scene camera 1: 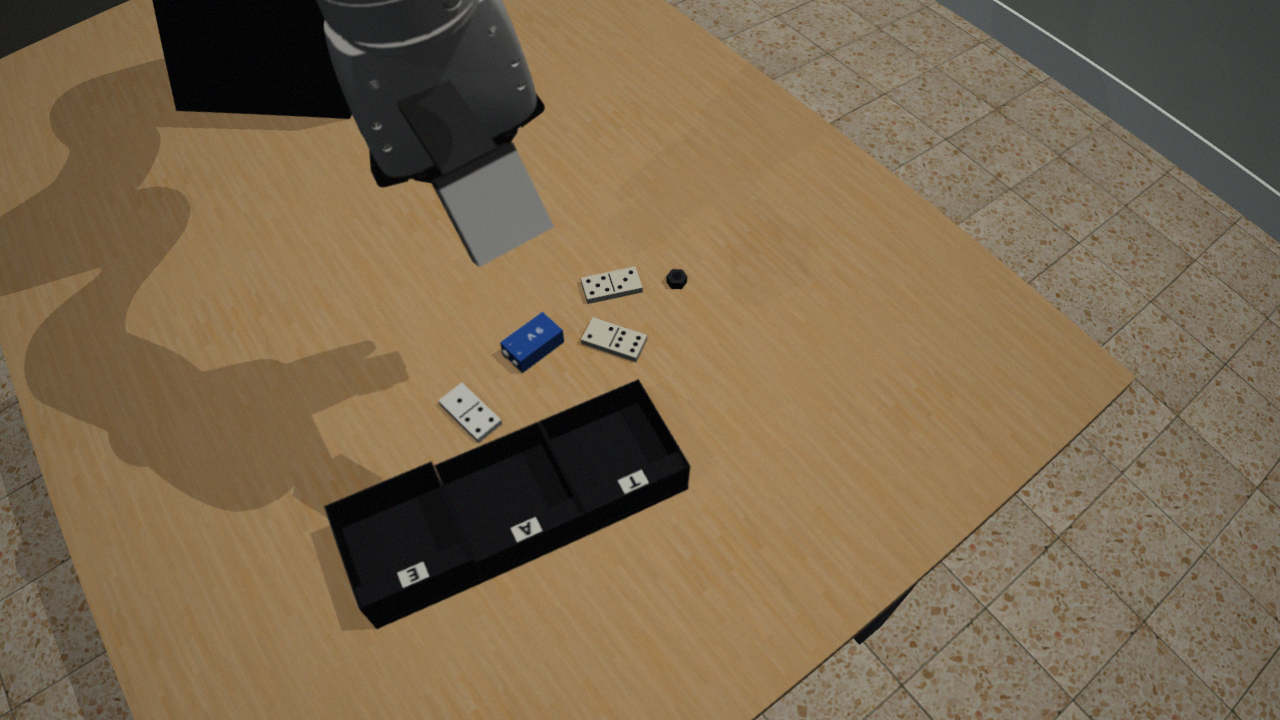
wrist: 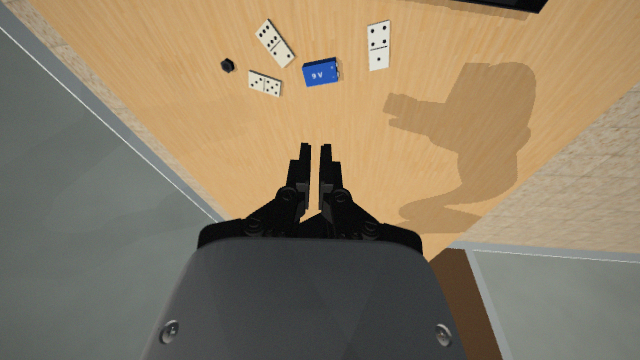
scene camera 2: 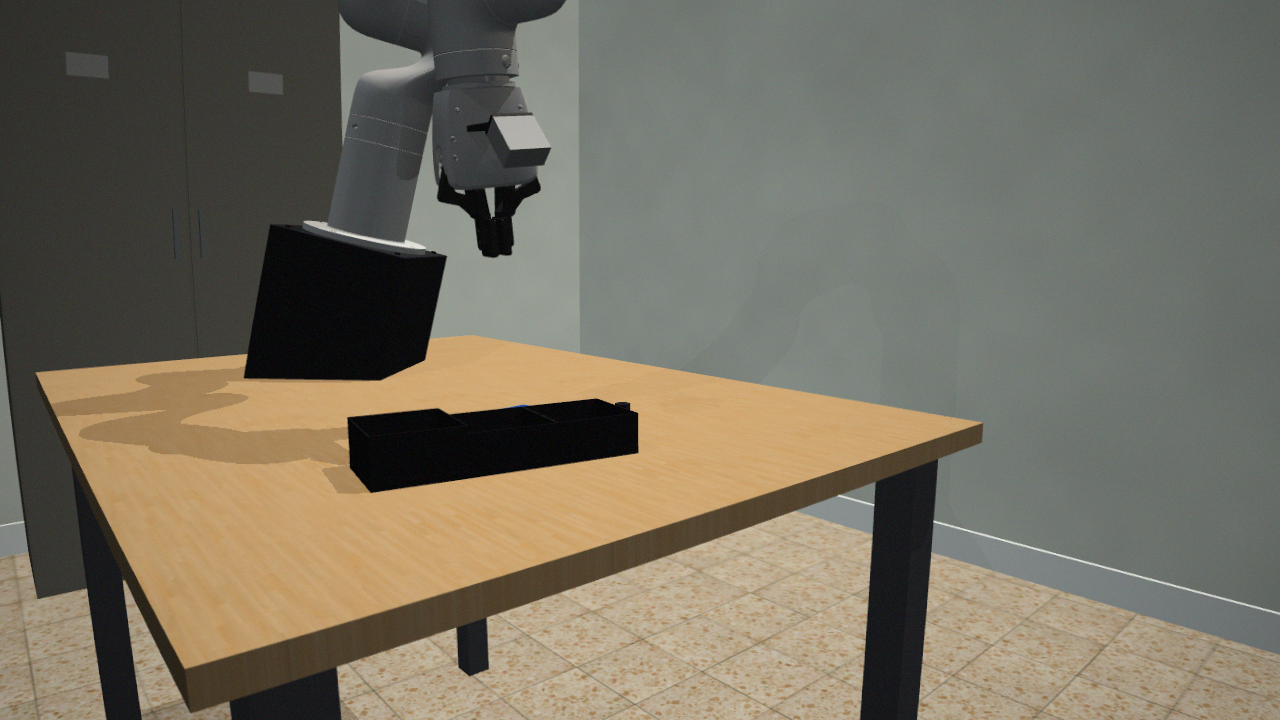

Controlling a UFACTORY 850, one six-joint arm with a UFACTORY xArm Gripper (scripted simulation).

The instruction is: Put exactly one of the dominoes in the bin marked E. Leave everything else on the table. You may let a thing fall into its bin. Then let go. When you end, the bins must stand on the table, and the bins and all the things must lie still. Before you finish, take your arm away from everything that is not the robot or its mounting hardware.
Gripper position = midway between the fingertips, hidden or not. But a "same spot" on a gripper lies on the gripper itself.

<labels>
gripper: scene camera 1; wrist 315, 158; scene camera 2
same spot on gripper: (scene camera 2: 507, 199) = (scene camera 1: 497, 145)
</labels>
